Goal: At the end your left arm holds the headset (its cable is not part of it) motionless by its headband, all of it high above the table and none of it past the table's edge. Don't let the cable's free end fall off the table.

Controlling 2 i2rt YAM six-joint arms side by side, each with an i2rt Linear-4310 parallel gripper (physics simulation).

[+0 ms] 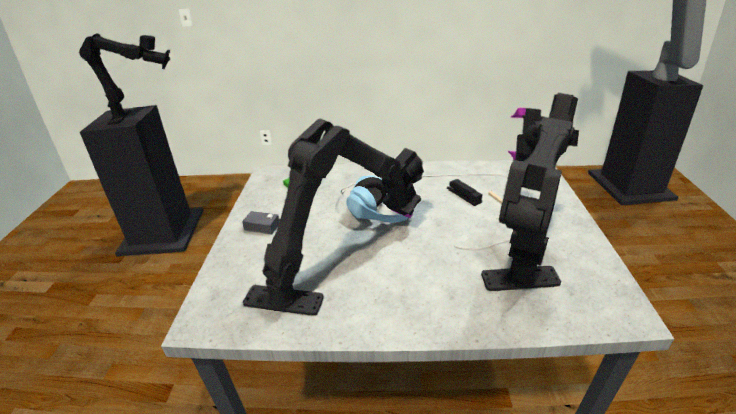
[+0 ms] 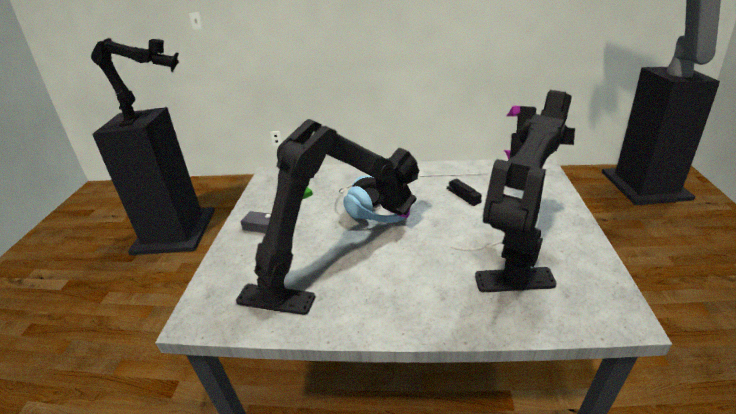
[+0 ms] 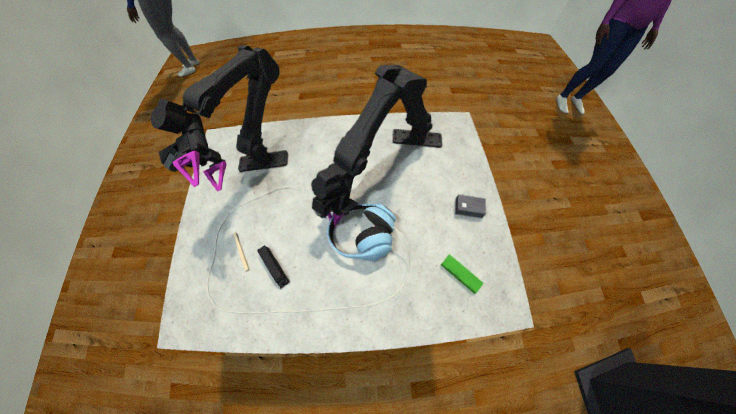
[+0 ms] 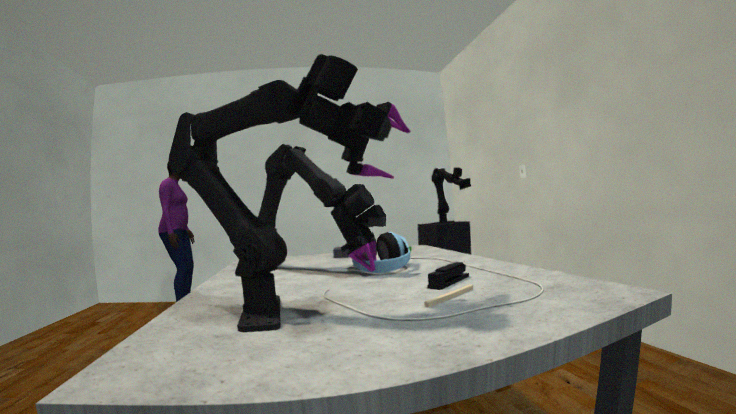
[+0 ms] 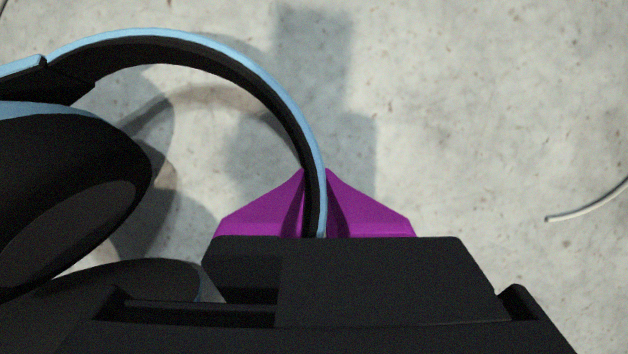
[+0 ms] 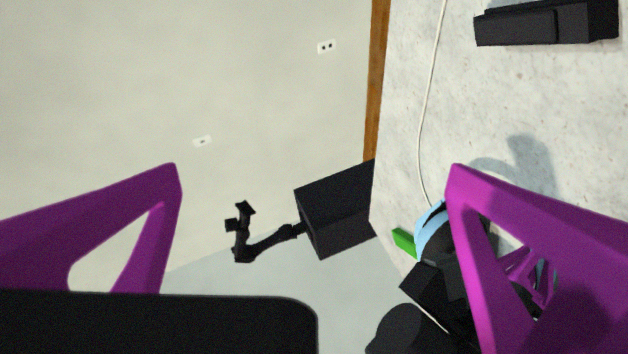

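Where they show: left gripper, fingertip midpoint: [image 1: 409, 215] [image 2: 405, 215] [image 3: 333, 223] [image 4: 374, 270] [image 5: 314, 176]; right gripper, fingertip midpoint: [image 1: 511, 134] [image 2: 507, 133] [image 3: 208, 188] [image 4: 400, 154] [image 6: 313, 178]; left arm's base at its link origin: [image 1: 283, 301] [image 2: 275, 300] [image 3: 417, 138]; right arm's base at its link origin: [image 1: 520, 279] [image 2: 515, 280] [image 3: 263, 161] [image 4: 262, 313].
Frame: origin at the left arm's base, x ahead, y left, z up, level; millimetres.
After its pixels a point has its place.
Observation:
The light-blue headset [image 1: 360, 202] @[x 351, y -132, z 84 mm] [image 2: 357, 203] @[x 350, y -136, z 81 mm] [image 3: 374, 248] @[x 497, y -135, z 95 mm] [image 6: 425, 231] @[x 489, y -167, z 93 mm] is low at the table top, black ear pads facing each other. My left gripper [image 1: 408, 213] @[x 400, y -275, z 15 mm] [image 3: 335, 218] @[x 400, y -275, z 15 mm] [image 4: 366, 257] [image 5: 314, 176] @[x 400, y -275, z 15 mm] is shut on its headband [image 5: 240, 60] @[x 470, y -273, z 47 mm], one magenta finger on each side, far from the ear cups. The thin white cable [image 3: 308, 310] @[x 682, y -315, z 3 mm] [image 4: 411, 319] @[x 429, y -682, z 2 mm] [image 6: 428, 100] @[x 662, y -217, z 2 mm] loops widely over the table; its free end [image 4: 326, 292] [image 5: 547, 219] lies on the table. My right gripper [image 3: 207, 186] @[x 447, y -560, z 285 mm] [image 4: 401, 154] @[x 447, y -560, z 285 mm] [image 6: 313, 178] @[x 447, y -560, z 285 mm] is open and empty, high above the table.
On the table [image 1: 411, 319] @[x -9, y -327, z 0 mm] lie a black stapler-like object [image 1: 464, 192] @[x 544, y -447, z 25 mm] [image 3: 273, 266] @[x 570, y -436, z 40 mm] and a wooden stick [image 3: 241, 252] @[x 533, y -571, z 9 mm] inside the cable's loop, and a green block [image 3: 461, 273] @[x 534, y 140, z 20 mm] and a dark grey box [image 1: 260, 221] @[x 278, y 176, z 36 mm] [image 3: 470, 205] @[x 303, y 178, z 36 mm] outside it. People stand beyond the table.

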